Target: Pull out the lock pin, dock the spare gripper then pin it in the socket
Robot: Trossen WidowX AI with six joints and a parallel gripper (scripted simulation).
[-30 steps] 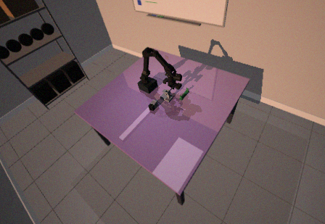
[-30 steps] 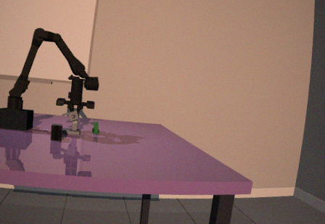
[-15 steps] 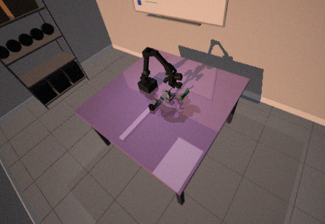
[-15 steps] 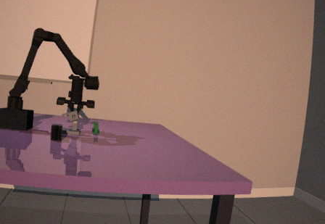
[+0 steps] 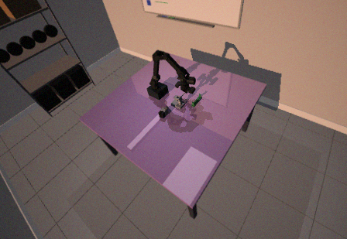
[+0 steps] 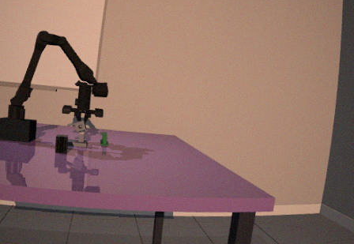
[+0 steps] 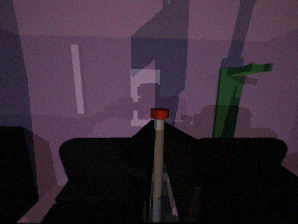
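My gripper tip is 11 cm short of the green rest and 3 cm above it. The rest, counted from my gripper tip: spare gripper (7 cm behind, 27 cm to the right, 3 cm below); then grey mount (1 cm behind, 11 cm to the right).
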